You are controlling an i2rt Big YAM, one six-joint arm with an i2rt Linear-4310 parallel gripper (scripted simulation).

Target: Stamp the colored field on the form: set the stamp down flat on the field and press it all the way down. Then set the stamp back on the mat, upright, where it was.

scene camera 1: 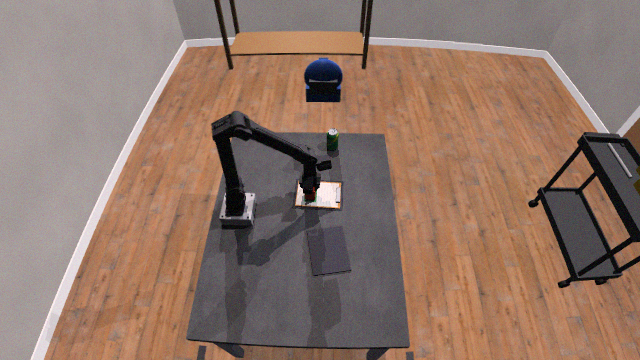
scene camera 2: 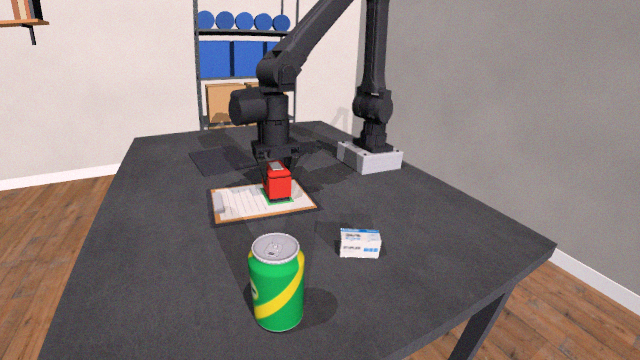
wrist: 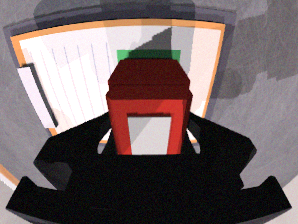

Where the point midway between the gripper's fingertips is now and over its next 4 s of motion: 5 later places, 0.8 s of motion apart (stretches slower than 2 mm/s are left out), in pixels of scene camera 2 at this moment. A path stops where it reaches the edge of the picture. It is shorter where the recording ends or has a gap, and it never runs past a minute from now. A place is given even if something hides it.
My gripper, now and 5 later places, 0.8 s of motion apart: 276, 182; 275, 173; 274, 156; 220, 131; 220, 131; 218, 129
